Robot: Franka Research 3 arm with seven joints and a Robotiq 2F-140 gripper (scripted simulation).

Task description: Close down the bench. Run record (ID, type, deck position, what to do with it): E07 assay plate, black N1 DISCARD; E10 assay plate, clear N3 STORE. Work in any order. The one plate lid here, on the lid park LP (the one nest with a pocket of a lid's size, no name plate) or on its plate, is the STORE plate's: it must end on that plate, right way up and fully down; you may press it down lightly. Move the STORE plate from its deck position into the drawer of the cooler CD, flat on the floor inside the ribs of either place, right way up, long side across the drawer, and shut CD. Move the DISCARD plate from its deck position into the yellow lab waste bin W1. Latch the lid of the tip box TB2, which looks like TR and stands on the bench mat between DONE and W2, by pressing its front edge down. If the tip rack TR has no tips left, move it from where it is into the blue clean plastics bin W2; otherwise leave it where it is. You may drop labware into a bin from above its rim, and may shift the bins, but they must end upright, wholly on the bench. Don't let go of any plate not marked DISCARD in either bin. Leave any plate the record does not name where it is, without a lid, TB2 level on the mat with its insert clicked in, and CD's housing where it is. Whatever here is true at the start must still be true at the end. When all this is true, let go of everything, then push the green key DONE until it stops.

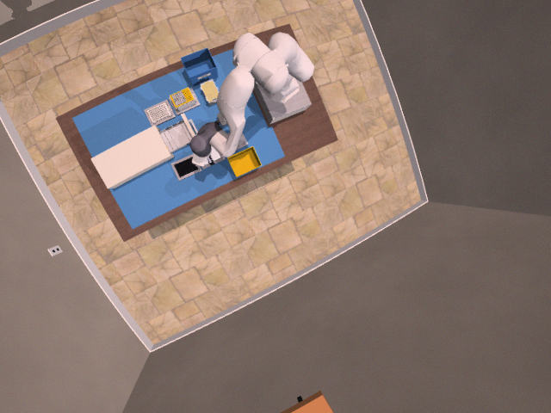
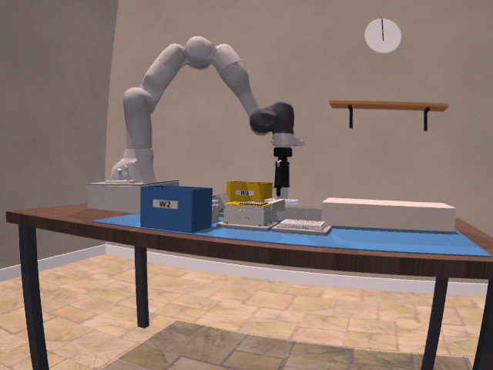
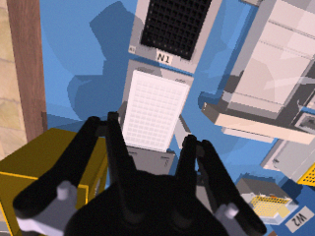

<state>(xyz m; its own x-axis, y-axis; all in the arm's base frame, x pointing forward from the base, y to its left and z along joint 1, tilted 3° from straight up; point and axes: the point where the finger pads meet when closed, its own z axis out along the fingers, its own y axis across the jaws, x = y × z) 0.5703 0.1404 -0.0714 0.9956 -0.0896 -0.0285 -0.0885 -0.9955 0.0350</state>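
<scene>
The grey nest N3 is 60 mm below my hand. From my hand the other things lie so: nest N1 (170 mm ahead, 60 mm below, 10 mm to the right); white plate lid (10 mm below); black plate (170 mm ahead, 50 mm below, 20 mm to the right).
</scene>
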